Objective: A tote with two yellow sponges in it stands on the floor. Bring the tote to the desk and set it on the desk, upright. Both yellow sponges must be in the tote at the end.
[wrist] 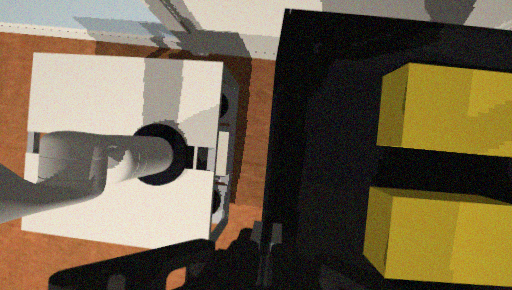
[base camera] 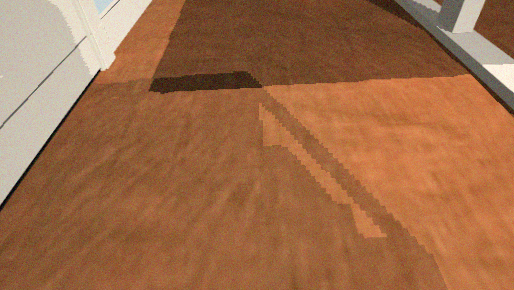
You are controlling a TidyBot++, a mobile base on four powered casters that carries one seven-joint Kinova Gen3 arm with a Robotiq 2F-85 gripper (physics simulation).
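Where they show: gripper, between the fingertips: (wrist: 266, 238); arm's base, origin of its link: (wrist: 155, 154).
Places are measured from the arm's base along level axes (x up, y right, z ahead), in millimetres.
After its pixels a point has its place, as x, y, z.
The black tote (wrist: 287, 100) {430, -96, 315} fills the right of the wrist view, its near side wall running down beside the robot's base. Two yellow sponges (wrist: 457, 110) {467, -93, 440} (wrist: 445, 237) {466, 2, 441} lie in it, one above the other in the picture, with a dark gap between them; their right ends are cut off. My gripper (wrist: 266, 238) {515, 0, 308} is shut on the tote's side wall at the bottom of the wrist view. The tote does not show in the base camera view. A pale leg (base camera: 462, 15) {-328, 505, 782} on a long grey foot (base camera: 462, 47), seemingly the desk's, shows at the upper right; the desk top does not show.
A white panelled surface (base camera: 37, 65) {-282, -356, 588} runs along the left of the base camera view, close to the wooden floor (base camera: 200, 200) {-396, -79, 366}. In the wrist view the white robot base (wrist: 90, 95) {-14, -141, -204} stands left of the tote, with a pale wall beyond both. Shadows cross the floor.
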